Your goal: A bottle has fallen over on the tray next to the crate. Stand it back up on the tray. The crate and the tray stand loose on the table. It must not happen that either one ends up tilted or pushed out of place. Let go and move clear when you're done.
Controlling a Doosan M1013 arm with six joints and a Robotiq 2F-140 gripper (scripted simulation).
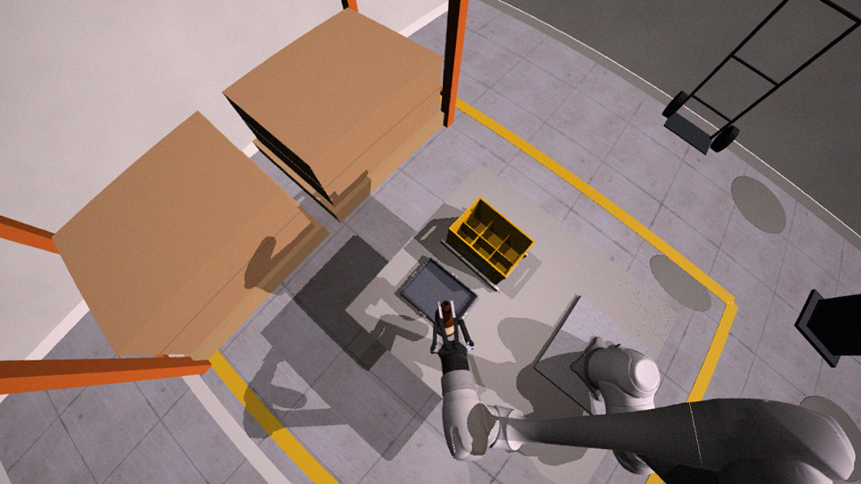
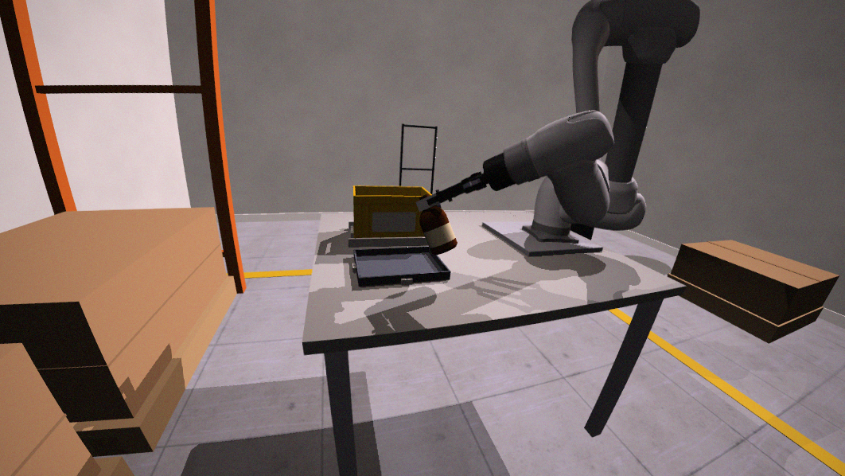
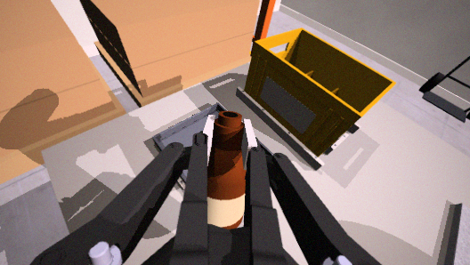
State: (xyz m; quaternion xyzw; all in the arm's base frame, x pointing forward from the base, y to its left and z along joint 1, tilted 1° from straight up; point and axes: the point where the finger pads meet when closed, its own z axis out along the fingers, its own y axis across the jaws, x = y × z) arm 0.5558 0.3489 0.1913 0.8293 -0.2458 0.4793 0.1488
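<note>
The brown bottle is 6 cm below my hand, 1 cm to the left of it and 1 cm behind it. From my hand the other things lie so: dark grey tray: 20 cm below, 8 cm ahead, 5 cm to the right; yellow crate: 32 cm to the right, 13 cm below, 11 cm ahead.
</note>
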